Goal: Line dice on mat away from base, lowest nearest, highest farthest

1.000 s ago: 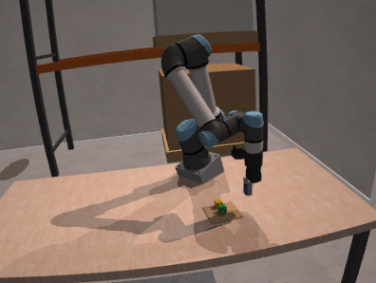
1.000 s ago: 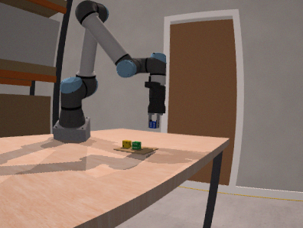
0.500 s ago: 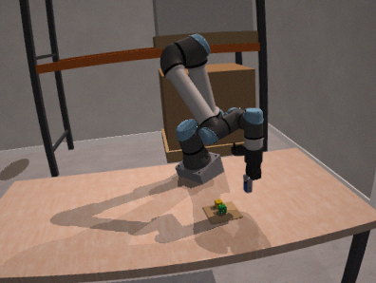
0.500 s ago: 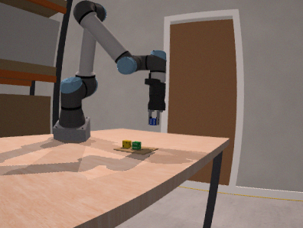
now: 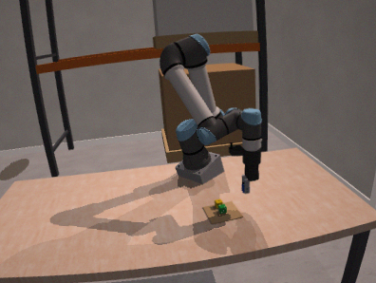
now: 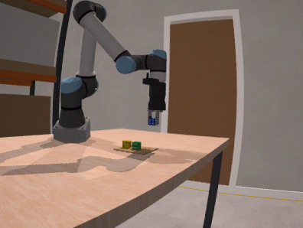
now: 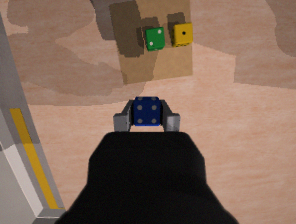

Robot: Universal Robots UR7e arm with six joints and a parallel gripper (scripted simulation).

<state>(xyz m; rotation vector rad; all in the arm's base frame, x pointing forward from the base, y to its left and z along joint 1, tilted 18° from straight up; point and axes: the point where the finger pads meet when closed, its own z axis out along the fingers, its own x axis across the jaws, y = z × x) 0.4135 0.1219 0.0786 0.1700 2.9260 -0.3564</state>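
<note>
Right now the green die is 100 mm to the right of my hand, 100 mm below it and 30 mm behind it. Round my hand: tan mat 120 mm below, 100 mm to the right, 30 mm behind; blue die right at my hand; yellow die 100 mm to the right, 100 mm below, 70 mm behind.
</note>
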